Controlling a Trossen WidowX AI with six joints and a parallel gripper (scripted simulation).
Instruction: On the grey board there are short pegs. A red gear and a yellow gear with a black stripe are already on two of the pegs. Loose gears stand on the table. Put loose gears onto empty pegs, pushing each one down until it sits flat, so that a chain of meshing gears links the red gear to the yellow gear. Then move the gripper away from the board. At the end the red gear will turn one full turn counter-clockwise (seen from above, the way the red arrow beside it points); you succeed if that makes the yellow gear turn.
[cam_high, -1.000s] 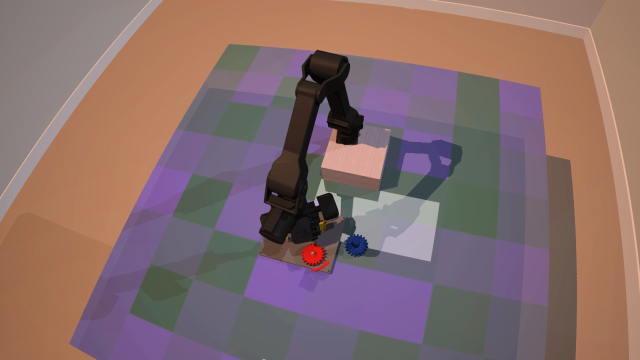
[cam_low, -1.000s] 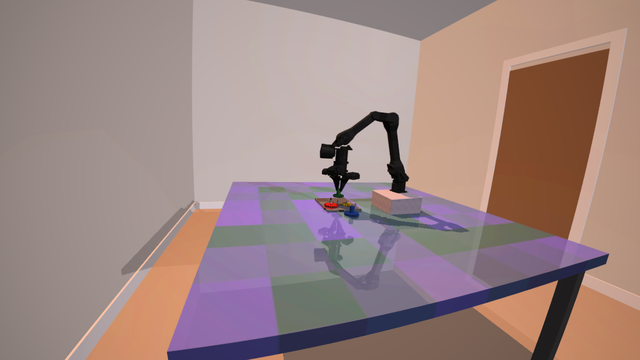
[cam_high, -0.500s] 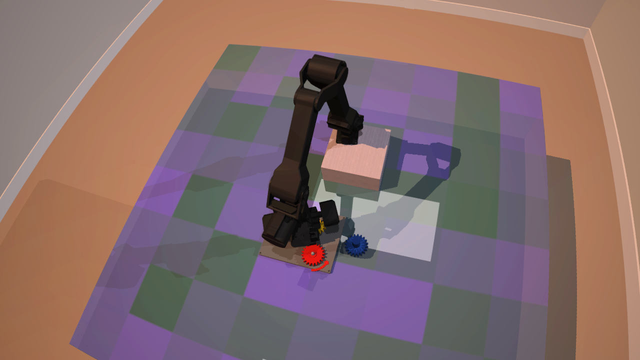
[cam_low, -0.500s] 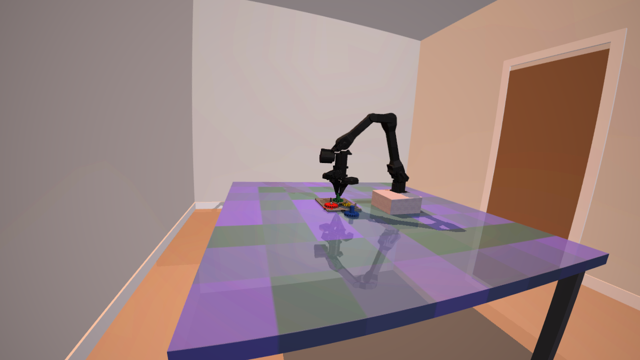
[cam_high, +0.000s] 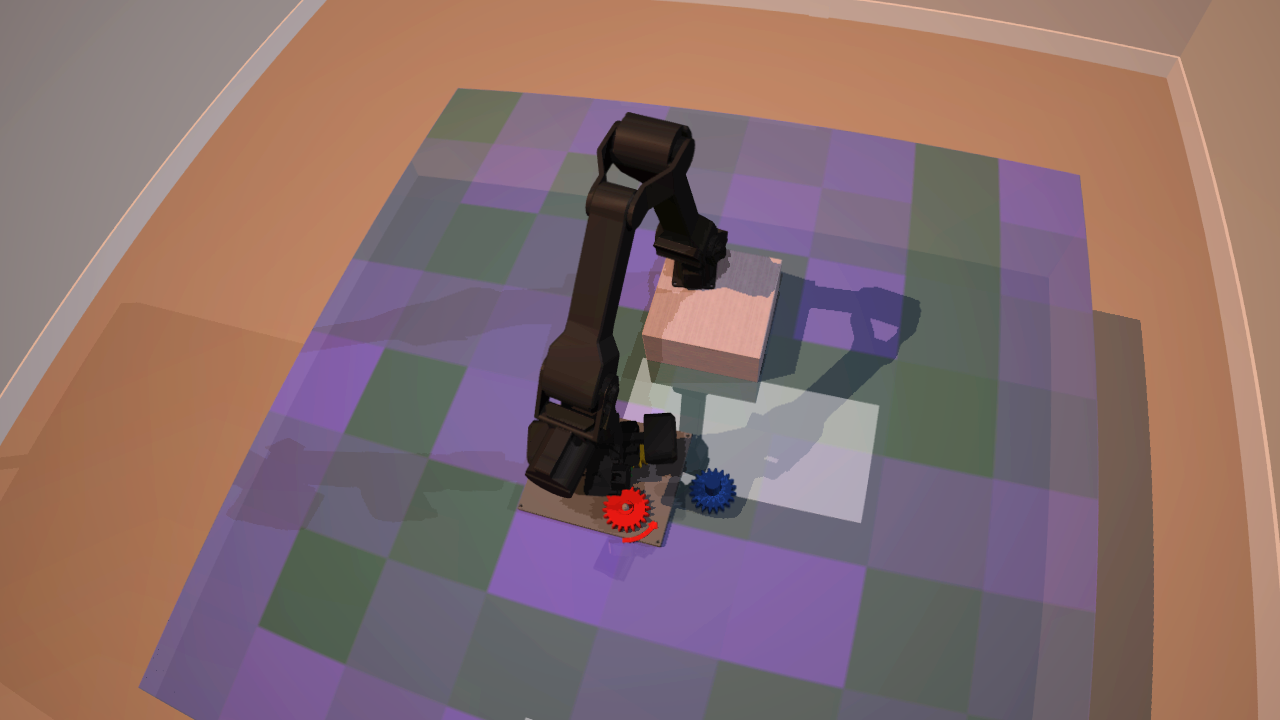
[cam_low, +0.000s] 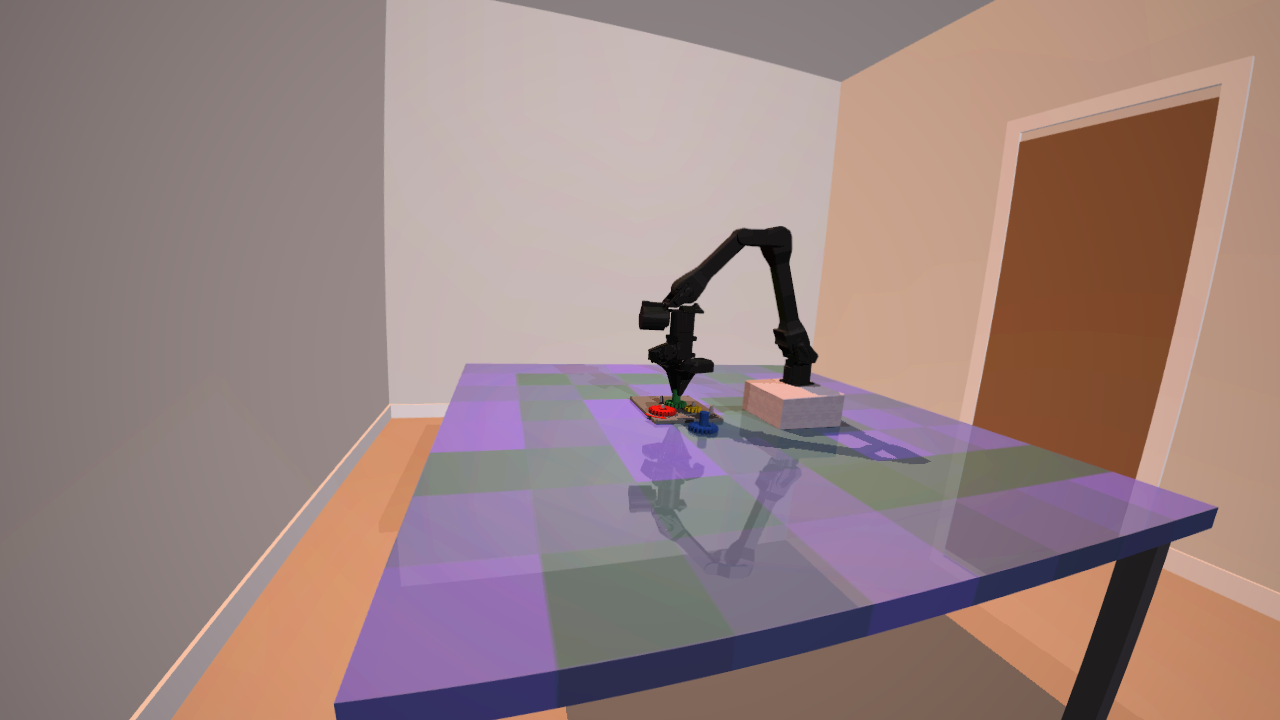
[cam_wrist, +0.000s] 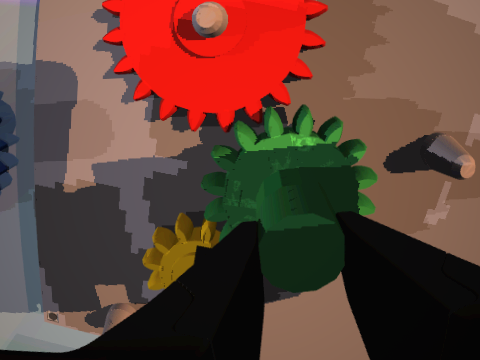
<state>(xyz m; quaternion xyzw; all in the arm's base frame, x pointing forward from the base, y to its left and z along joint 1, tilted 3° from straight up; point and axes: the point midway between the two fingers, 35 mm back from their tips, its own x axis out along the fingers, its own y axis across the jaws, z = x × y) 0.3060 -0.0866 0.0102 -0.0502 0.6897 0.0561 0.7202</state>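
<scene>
Right now the green gear is 1 cm below my gripper tip. Also, from my gripper tip: red arrow: 8 cm ahead, 5 cm to the left, 3 cm below; small yellow gear: 3 cm behind, 3 cm to the left, 3 cm below; red gear: 5 cm ahead, 2 cm to the left, 3 cm below.
</scene>
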